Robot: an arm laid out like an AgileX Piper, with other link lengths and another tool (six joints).
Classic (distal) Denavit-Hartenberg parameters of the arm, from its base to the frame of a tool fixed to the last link. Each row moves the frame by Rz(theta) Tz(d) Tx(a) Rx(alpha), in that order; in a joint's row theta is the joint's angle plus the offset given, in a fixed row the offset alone. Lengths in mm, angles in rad.
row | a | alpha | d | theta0
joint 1 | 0 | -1.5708 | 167.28 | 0
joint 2 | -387.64 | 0 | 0 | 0.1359
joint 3 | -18.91 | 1.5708 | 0 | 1.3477
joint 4 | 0 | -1.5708 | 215.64 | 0
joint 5 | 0 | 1.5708 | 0 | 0
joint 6 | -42.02 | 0.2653 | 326.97 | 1.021
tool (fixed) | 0 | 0 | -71.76 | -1.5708
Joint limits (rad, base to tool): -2.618..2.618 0..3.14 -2.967..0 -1.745..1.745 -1.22..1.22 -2.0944..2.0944
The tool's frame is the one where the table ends.
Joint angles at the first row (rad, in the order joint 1, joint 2, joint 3, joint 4, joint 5, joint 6):
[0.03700 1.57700 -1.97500 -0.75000 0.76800 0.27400]
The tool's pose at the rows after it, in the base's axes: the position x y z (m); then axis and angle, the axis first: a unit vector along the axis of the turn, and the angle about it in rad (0 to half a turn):
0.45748 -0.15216 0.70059 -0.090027 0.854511 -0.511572 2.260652
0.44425 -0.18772 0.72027 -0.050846 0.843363 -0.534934 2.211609
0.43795 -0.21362 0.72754 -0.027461 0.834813 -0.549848 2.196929
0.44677 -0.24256 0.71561 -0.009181 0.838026 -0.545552 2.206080
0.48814 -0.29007 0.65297 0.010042 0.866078 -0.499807 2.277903
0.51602 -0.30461 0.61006 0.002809 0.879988 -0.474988 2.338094
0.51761 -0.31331 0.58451 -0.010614 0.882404 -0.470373 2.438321
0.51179 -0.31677 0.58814 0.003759 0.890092 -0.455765 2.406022
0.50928 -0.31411 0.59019 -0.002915 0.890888 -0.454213 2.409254
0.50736 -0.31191 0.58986 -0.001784 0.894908 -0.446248 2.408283
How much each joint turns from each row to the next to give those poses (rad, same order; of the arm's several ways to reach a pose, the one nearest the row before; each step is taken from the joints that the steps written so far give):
[-0.10402 0.00000 -0.00001 0.00503 -0.08601 0.01597]
[-0.11098 0.00002 -0.00002 0.01099 -0.10198 0.02801]
[-0.07701 0.01098 -0.00195 0.01097 -0.06203 0.01104]
[-0.07001 0.03898 -0.00198 0.03901 -0.04601 0.00199]
[-0.06897 0.11301 -0.00004 0.08200 -0.01796 -0.00001]
[-0.00702 0.06701 0.00000 0.03302 0.00898 -0.02102]
[-0.00400 0.01600 0.00099 0.01600 0.06901 -0.06800]
[-0.01899 -0.01000 0.00000 0.06000 -0.00999 -0.00800]
[-0.00300 -0.00901 -0.00197 0.03397 0.00998 -0.04097]
[-0.00001 -0.00598 -0.00302 0.02701 0.01500 -0.01401]

